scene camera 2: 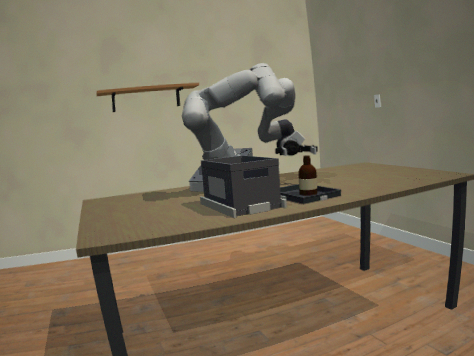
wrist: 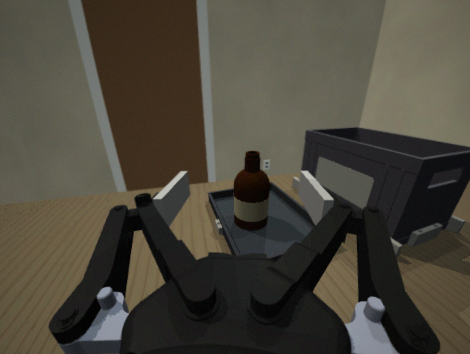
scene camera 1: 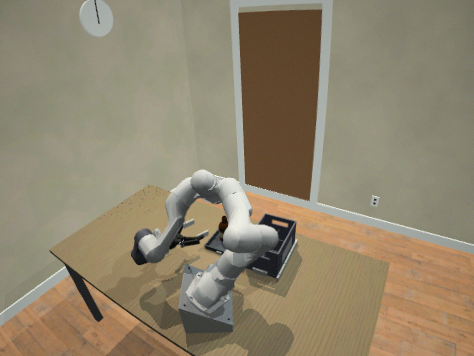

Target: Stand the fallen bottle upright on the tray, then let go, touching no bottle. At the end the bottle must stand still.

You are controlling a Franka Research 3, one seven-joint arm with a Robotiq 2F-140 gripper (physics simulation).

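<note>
A brown bottle [scene camera 1: 223,228] [scene camera 2: 308,176] [wrist: 251,197] with a cream label stands upright on the dark tray [scene camera 1: 212,247] [scene camera 2: 330,190] [wrist: 225,230], inside its low rim. In scene camera 1 the arm hides part of the bottle and the tray. My gripper [scene camera 1: 196,228] [scene camera 2: 314,149] [wrist: 243,183] is wide open and empty. It is back from the bottle, on the arm's side of the tray, and higher than the tray. In the wrist view the bottle shows beyond the gap between the fingertips, apart from both.
A dark grey crate [scene camera 1: 287,250] [scene camera 2: 255,187] [wrist: 360,172] stands beside the tray, with light brackets at its base. Both are on the wooden table [scene camera 1: 340,290] [scene camera 2: 150,220] [wrist: 65,240]. The arm's base [scene camera 1: 206,317] is bolted to the table.
</note>
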